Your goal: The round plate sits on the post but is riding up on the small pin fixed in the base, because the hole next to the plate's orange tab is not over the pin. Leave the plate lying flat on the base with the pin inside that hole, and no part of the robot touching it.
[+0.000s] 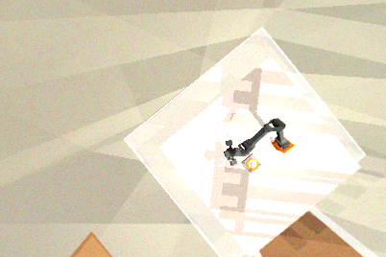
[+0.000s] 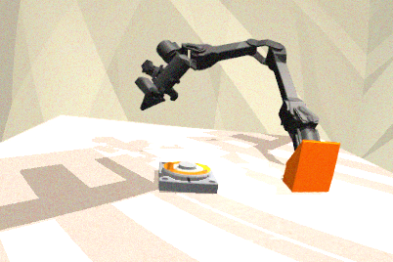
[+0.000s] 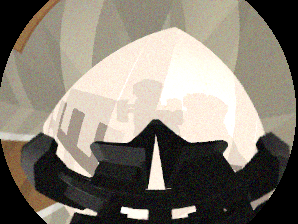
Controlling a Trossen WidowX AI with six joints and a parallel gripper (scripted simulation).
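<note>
Now: gripper tip 16 cm past the grey square base, 25 cm to the right of it and 9 cm above it.
</note>
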